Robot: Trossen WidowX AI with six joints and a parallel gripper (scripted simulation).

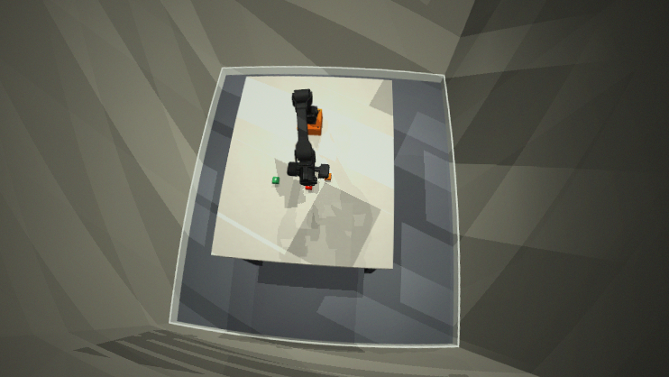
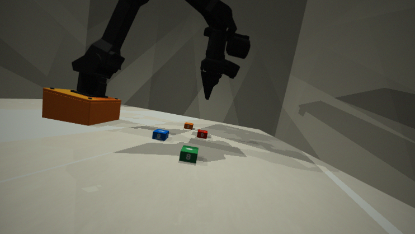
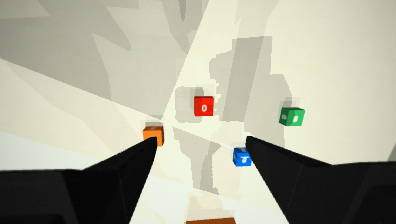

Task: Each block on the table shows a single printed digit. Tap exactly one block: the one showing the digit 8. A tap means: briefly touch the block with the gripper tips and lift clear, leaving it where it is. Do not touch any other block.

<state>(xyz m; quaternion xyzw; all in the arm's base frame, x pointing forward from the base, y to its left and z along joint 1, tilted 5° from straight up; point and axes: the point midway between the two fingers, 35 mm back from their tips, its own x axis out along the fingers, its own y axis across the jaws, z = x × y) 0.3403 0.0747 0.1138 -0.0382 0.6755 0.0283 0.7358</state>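
Right now the green block is 190 mm to the right of my gripper tip and 120 mm below it. Round my gripper tip: blue block: 120 mm below, 110 mm to the right, 90 mm behind; then red block: 120 mm below, 10 mm to the right, 10 mm ahead; then orange block: 120 mm below, 70 mm to the left, 60 mm behind.
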